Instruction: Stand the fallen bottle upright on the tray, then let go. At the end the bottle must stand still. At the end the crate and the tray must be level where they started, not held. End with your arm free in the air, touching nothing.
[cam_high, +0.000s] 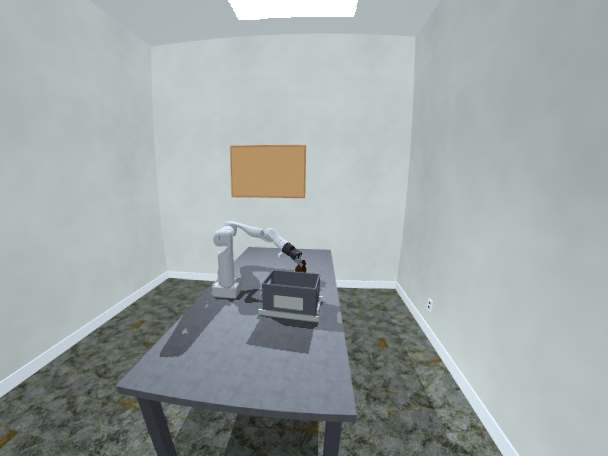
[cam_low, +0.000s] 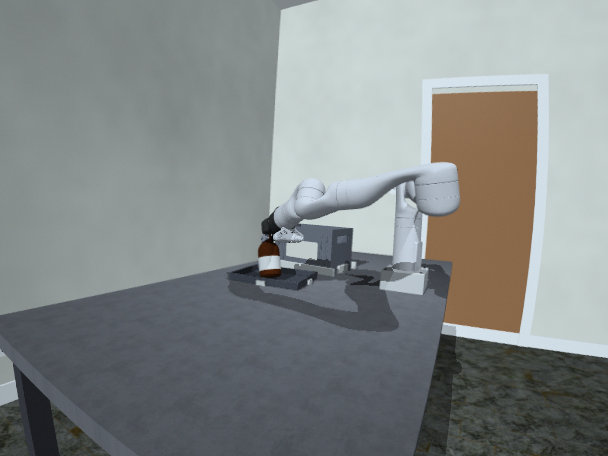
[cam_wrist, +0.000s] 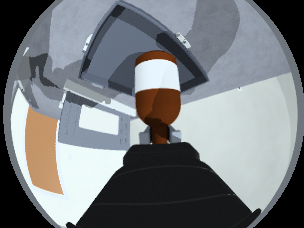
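The bottle is 10 mm behind my hand, 10 mm to the left of it and 50 mm below it. Also, from my hand: tray 20 mm behind, 20 mm to the right, 130 mm below; then crate 20 mm ahead, 300 mm to the right, 60 mm below.
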